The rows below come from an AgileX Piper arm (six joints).
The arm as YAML. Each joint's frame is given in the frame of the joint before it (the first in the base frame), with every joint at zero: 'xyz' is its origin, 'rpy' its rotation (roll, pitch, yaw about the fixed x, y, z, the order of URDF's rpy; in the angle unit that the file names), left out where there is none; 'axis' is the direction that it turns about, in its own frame. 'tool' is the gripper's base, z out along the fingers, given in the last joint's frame.
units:
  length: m
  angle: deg
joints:
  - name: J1
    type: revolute
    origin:
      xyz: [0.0, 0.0, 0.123]
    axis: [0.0, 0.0, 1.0]
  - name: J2
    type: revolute
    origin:
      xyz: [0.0, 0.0, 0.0]
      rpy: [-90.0, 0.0, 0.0]
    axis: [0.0, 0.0, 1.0]
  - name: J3
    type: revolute
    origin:
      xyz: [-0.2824, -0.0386, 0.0]
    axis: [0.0, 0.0, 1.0]
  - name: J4
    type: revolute
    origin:
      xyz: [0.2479, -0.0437, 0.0]
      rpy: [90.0, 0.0, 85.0]
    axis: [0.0, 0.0, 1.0]
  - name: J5
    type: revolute
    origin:
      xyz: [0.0, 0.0, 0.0]
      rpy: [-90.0, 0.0, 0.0]
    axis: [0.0, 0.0, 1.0]
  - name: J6
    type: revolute
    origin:
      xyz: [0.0, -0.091, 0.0]
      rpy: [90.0, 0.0, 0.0]
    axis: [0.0, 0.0, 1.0]
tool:
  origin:
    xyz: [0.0, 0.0, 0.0]
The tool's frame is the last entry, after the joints.
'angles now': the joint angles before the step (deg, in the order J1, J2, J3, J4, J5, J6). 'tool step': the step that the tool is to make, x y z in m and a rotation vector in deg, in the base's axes. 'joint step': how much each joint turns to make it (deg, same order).
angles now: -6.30 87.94 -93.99 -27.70 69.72 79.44
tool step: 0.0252 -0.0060 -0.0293 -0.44 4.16 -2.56
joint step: -0.04 5.50 -0.14 -2.24 0.02 2.86
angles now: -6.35 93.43 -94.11 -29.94 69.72 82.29
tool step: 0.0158 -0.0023 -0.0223 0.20 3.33 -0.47
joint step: 0.00 3.71 0.01 -0.42 -0.11 0.62
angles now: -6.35 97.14 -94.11 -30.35 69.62 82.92
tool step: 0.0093 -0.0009 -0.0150 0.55 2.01 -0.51
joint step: 0.00 2.37 -0.01 0.10 0.00 0.64
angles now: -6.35 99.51 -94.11 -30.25 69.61 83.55
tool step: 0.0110 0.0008 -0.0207 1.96 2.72 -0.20
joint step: -0.01 3.00 0.01 1.59 -0.01 0.17
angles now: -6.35 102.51 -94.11 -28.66 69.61 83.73
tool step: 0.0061 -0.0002 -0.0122 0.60 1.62 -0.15
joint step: 0.00 1.80 0.00 0.37 -0.05 0.17
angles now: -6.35 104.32 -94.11 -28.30 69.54 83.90
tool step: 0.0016 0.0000 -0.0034 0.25 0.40 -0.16
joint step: -0.01 0.50 -0.01 0.16 0.01 0.16
